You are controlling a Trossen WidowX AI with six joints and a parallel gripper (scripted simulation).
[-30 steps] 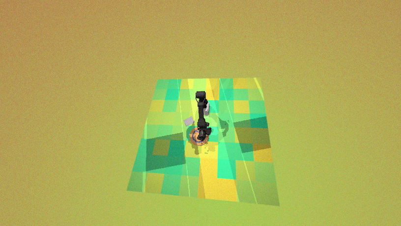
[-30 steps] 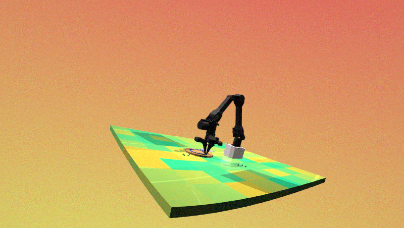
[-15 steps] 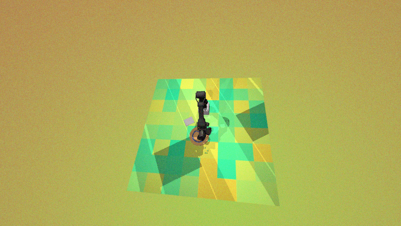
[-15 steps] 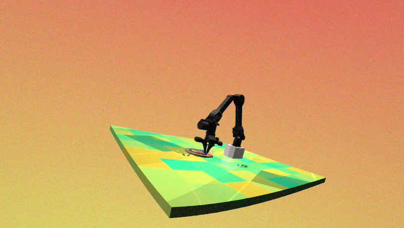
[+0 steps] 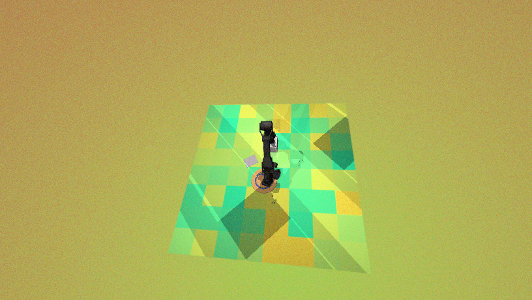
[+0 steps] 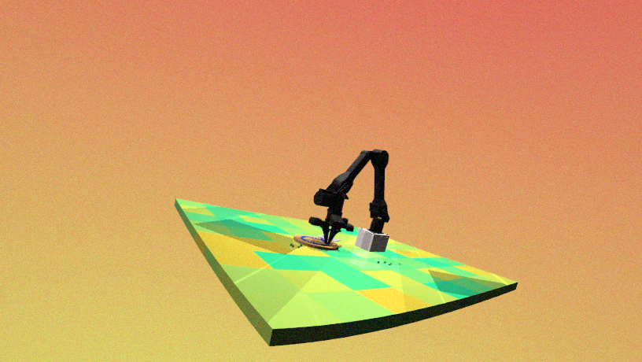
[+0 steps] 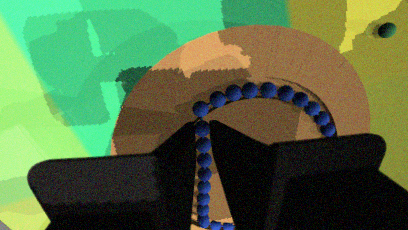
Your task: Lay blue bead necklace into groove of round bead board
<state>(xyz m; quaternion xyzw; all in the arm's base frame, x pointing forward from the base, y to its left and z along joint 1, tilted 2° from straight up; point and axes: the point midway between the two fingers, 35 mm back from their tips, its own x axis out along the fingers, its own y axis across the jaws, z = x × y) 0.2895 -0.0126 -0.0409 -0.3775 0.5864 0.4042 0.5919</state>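
Now: the round bead board 5 cm to the right of my gripper tip, 1 cm below it and 1 cm ahead of it. Round my gripper tip: flat grey piece (16 cm to the right, 16 cm behind, 1 cm below).
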